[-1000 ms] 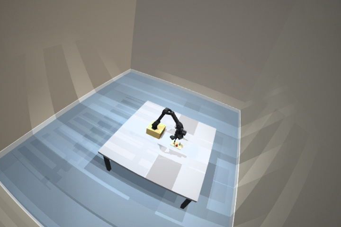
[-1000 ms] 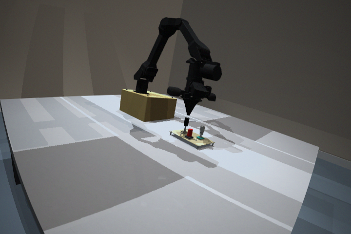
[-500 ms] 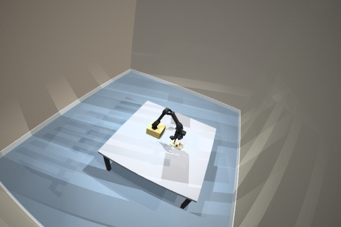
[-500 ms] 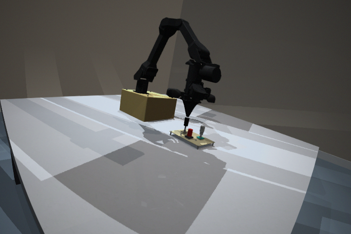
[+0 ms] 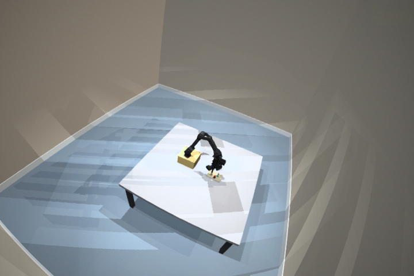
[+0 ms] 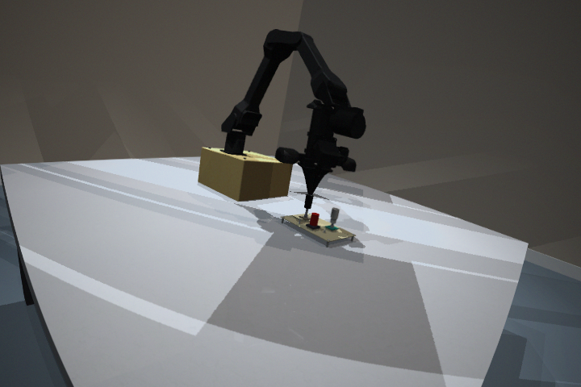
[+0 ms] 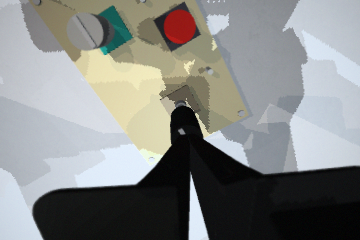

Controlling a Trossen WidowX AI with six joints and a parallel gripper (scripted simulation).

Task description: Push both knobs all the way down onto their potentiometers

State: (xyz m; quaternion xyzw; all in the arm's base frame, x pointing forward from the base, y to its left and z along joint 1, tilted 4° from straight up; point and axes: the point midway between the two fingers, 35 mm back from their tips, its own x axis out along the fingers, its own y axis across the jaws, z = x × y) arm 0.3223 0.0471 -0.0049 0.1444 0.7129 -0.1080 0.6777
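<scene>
Right now the black knob is 10 mm below my gripper tip. Round my gripper tip: grey knob: 70 mm ahead, 20 mm to the left, 30 mm below.
</scene>
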